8 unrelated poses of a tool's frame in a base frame.
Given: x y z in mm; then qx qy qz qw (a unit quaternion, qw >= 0).
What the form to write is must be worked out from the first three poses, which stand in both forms.
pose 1, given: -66.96 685.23 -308.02 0.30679 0.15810 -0.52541 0.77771
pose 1, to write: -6.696 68.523 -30.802 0.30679 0.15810 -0.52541 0.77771
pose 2, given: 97.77 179.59 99.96 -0.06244 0.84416 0.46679 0.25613
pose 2, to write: 9.777 17.959 9.996 -0.06244 0.84416 0.46679 0.25613
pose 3, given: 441.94 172.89 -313.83 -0.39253 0.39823 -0.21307 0.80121
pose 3, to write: 44.194 17.289 -31.383 -0.39253 0.39823 -0.21307 0.80121
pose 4, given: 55.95 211.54 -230.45 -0.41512 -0.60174 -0.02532 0.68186
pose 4, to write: 5.595 21.154 -23.045 -0.41512 -0.60174 -0.02532 0.68186
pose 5, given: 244.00 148.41 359.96 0.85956 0.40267 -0.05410 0.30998
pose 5, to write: 24.400 14.841 35.996 0.85956 0.40267 -0.05410 0.30998
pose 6, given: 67.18 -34.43 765.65 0.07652 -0.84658 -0.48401 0.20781
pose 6, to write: 6.718 -3.443 76.565 0.07652 -0.84658 -0.48401 0.20781
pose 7, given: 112.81 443.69 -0.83 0.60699 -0.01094 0.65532 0.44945
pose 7, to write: 11.281 44.369 -0.083 0.60699 -0.01094 0.65532 0.44945
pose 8, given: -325.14 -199.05 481.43 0.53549 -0.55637 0.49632 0.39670
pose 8, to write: -32.514 -19.905 48.143 0.53549 -0.55637 0.49632 0.39670
